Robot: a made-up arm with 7 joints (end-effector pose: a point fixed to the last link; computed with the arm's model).
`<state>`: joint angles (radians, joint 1 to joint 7).
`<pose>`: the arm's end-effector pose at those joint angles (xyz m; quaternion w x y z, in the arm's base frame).
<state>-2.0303 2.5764 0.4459 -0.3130 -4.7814 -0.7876 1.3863</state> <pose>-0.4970 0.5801 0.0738 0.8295 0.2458 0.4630 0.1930</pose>
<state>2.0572 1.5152 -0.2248 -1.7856 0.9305 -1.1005 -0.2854</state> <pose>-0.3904 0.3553 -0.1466 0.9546 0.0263 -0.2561 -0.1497</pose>
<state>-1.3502 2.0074 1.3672 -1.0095 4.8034 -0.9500 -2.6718</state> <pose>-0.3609 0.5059 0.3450 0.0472 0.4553 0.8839 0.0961</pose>
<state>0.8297 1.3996 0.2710 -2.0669 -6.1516 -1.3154 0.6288</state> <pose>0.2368 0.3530 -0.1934 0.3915 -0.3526 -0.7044 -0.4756</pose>
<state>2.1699 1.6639 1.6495 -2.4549 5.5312 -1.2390 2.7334</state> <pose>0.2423 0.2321 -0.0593 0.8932 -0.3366 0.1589 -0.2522</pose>
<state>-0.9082 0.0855 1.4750 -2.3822 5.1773 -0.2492 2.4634</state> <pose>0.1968 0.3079 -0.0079 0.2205 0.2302 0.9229 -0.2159</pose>
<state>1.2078 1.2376 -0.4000 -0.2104 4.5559 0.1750 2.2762</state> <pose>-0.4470 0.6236 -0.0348 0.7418 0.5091 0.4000 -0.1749</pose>
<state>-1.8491 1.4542 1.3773 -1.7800 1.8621 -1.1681 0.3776</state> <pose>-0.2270 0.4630 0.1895 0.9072 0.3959 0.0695 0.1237</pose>
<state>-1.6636 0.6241 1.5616 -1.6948 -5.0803 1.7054 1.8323</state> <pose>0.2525 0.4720 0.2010 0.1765 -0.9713 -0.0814 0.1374</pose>
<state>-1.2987 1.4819 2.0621 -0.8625 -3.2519 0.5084 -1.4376</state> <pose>0.0026 0.7226 0.1056 0.6952 0.3053 0.6369 -0.1340</pose>
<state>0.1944 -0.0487 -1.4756 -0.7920 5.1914 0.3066 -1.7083</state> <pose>-0.0746 -0.3134 -0.6642 0.4062 -0.2348 0.2228 0.8545</pose>
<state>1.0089 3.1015 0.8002 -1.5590 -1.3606 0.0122 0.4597</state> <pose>0.5937 -0.1167 -0.0133 0.3859 -0.4192 0.0954 0.8162</pose>
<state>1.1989 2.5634 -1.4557 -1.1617 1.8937 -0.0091 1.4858</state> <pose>0.0628 0.6495 0.2137 0.5759 0.7072 -0.1225 0.3914</pose>
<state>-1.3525 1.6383 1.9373 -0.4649 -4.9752 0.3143 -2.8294</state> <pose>0.0379 0.7373 0.1923 0.2789 0.5963 -0.6310 0.4105</pose>
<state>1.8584 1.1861 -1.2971 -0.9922 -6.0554 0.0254 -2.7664</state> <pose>-0.6597 0.2023 0.1809 0.1056 0.6882 0.1972 0.6901</pose>
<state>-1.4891 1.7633 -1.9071 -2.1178 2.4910 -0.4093 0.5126</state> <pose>0.3872 0.2120 -0.0940 0.7112 -0.4177 -0.4347 0.3617</pose>
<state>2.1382 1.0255 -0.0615 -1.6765 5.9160 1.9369 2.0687</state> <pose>-0.4980 0.2737 -0.0967 0.3594 0.9157 0.1552 0.0915</pose>
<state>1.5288 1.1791 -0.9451 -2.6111 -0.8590 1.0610 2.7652</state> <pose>-0.2122 -0.0261 -0.1899 0.7126 0.0470 -0.0278 0.6994</pose>
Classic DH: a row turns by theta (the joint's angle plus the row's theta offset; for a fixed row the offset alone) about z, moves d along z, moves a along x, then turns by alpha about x. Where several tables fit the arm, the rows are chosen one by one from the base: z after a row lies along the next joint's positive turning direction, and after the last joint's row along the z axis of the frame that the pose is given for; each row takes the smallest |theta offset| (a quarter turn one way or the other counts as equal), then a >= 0, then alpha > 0; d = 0 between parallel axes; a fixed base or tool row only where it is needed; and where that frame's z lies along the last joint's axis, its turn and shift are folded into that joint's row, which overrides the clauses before.
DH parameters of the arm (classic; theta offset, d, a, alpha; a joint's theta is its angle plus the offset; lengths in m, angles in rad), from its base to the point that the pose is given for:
base (fixed): 0 0 0 -1.2217
joint 1: 1.5708 0 0 1.5708
joint 2: 1.2217 0 0 -1.5708
joint 3: -1.5708 -0.3848 0.0432 -1.5708
joint 4: 0 0 -0.0458 1.5708
joint 5: 0 -0.3781 0 -1.5708
joint 6: 0 0 0 1.5708
joint 7: 0 0 0 0

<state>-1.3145 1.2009 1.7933 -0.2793 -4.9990 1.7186 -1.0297</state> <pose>0.4056 0.6448 0.0965 0.2306 -0.4446 -0.8556 -0.1310</pose>
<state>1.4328 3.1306 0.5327 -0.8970 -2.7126 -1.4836 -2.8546</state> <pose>0.7003 0.1379 -0.1333 0.3932 0.8815 -0.0042 -0.2613</pose>
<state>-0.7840 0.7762 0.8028 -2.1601 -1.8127 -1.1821 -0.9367</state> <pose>0.2445 0.2734 0.2395 0.3728 -0.8321 -0.1961 0.3608</pose>
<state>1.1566 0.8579 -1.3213 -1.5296 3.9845 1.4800 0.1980</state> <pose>-0.4961 -0.0158 -0.3582 0.3456 0.4327 -0.2469 -0.7952</pose>
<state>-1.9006 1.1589 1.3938 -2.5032 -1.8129 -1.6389 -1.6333</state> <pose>-0.1525 0.2670 0.1021 0.0008 -0.6301 -0.7639 -0.1392</pose>
